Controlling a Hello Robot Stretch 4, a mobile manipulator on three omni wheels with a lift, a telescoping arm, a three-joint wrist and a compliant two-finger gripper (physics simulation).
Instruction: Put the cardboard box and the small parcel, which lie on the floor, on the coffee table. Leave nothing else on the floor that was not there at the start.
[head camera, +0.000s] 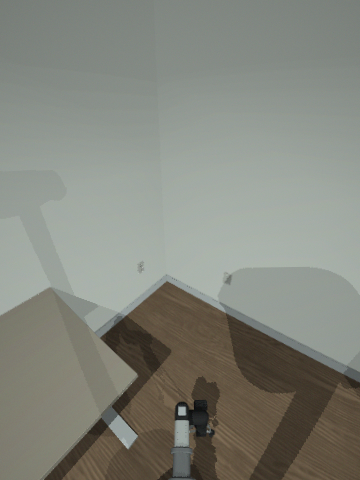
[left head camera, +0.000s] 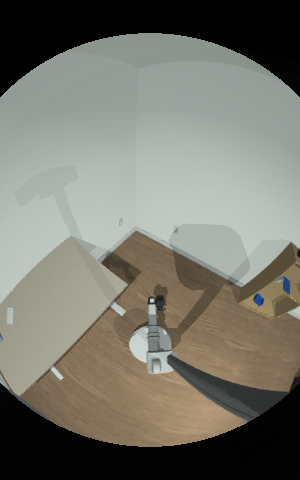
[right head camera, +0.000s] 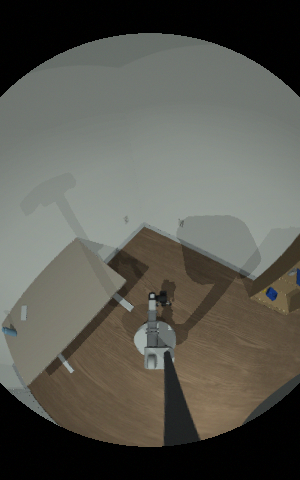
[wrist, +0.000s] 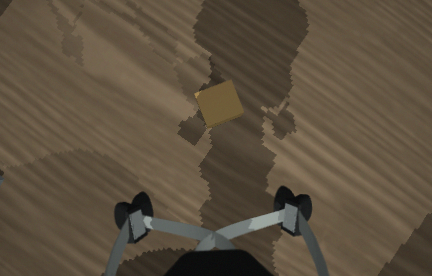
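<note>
A small tan box lies on the wooden floor, ahead of the fingers in the wrist view. I cannot tell whether it is the small parcel or the cardboard box, and no second box shows on the floor. My gripper is open and empty, pointing down above the floor, with its fingers wide apart. The box is not between them. It does not show in the head views, where the wrist may hide it. The beige coffee table stands to the left.
A white flat item and a blue cylinder are at the table's far left end. A pale table leg sticks out beneath its edge. A wooden shelf with blue items stands right. Walls meet in a corner ahead.
</note>
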